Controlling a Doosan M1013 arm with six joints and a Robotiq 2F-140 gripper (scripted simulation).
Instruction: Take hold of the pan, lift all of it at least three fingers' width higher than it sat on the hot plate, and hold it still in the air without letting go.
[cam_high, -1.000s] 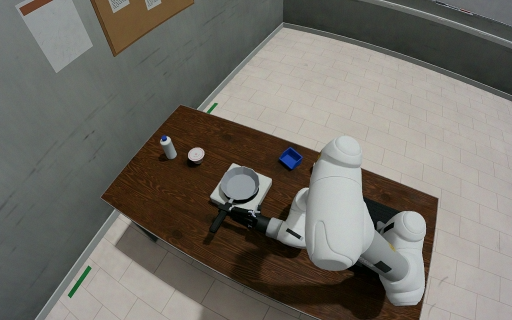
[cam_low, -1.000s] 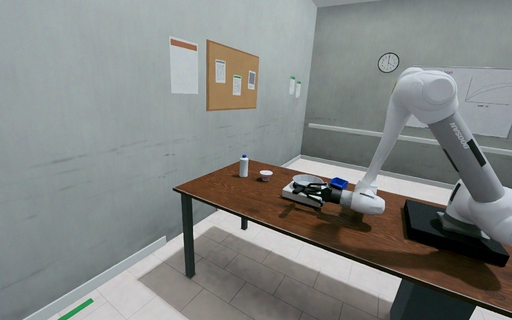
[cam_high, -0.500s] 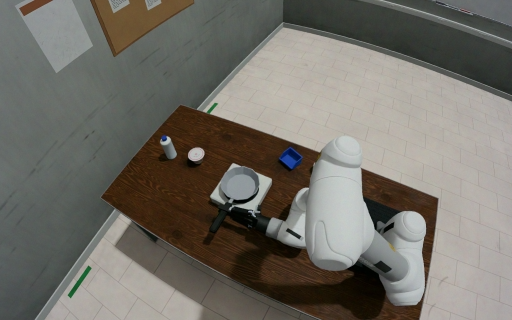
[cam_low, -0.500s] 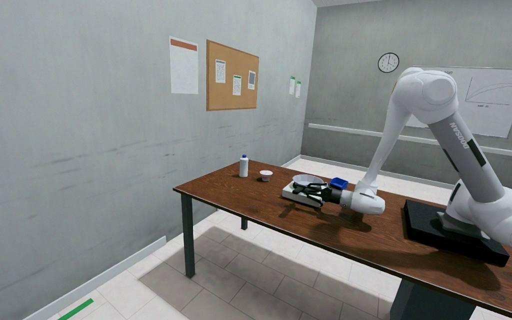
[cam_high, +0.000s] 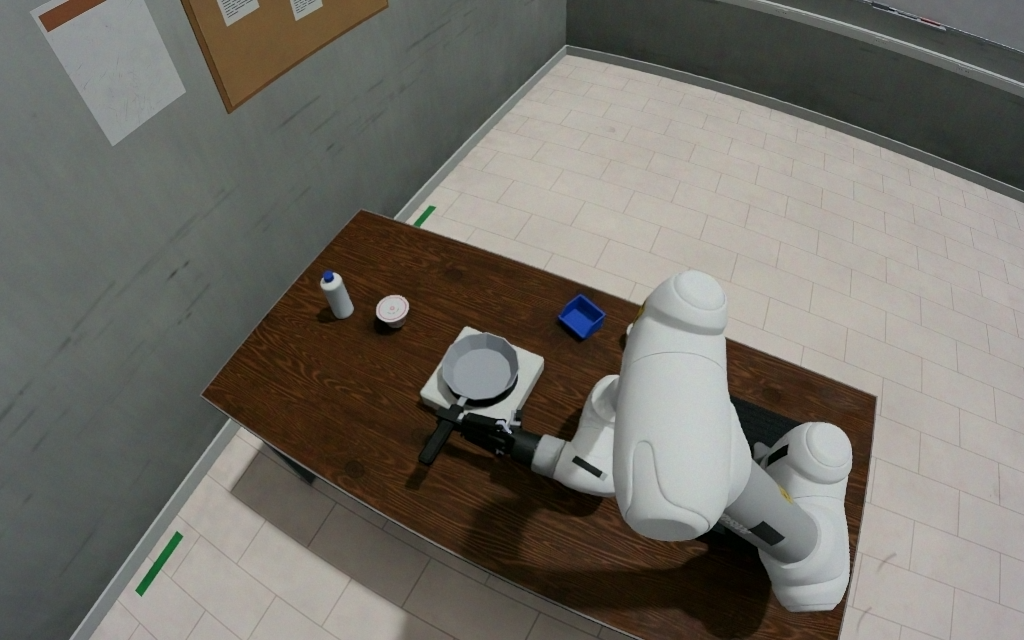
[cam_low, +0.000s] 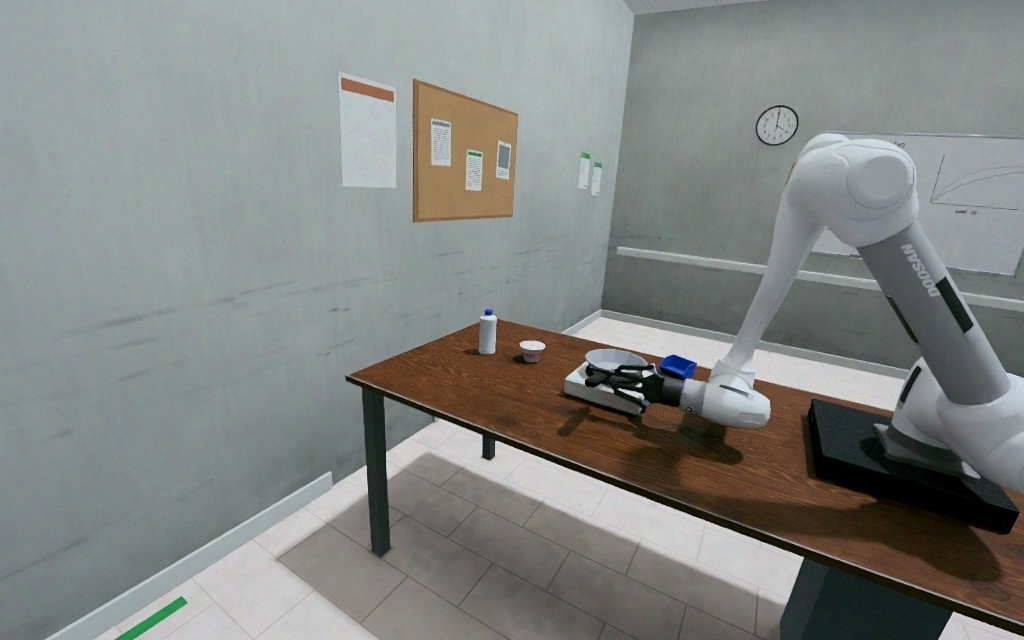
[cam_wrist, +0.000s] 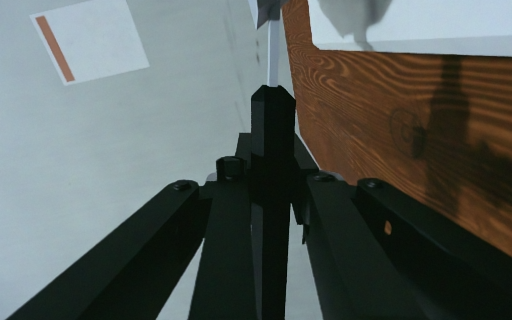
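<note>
Now: the grey pan 100 mm to the right of my hand, 20 mm below it and 10 mm ahead of it. The rest, counted from my hand: blue bin: 470 mm to the right, 150 mm behind, 100 mm below; then hot plate: 170 mm to the right, 90 mm below, 10 mm behind; then white cup: 350 mm ahead, 260 mm to the right, 90 mm below.
</note>
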